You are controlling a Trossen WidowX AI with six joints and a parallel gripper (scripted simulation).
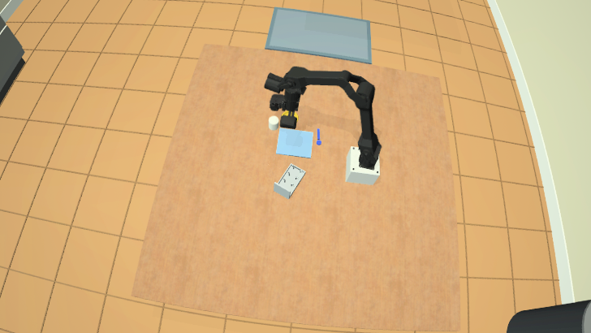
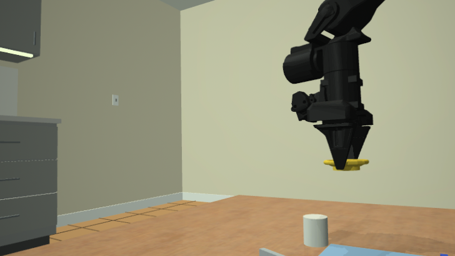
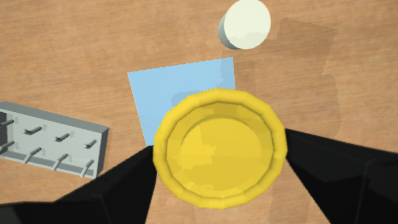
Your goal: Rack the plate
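Now: the grey dish rack 60 mm behind my gripper tip, 210 mm to the left of it and 120 mm below it. The rest, counted from my gripper tip: light blue mat (40 mm behind, 20 mm to the left, 140 mm below); then yellow plate (10 mm above); then white cup (70 mm ahead, 40 mm to the right, 120 mm below).
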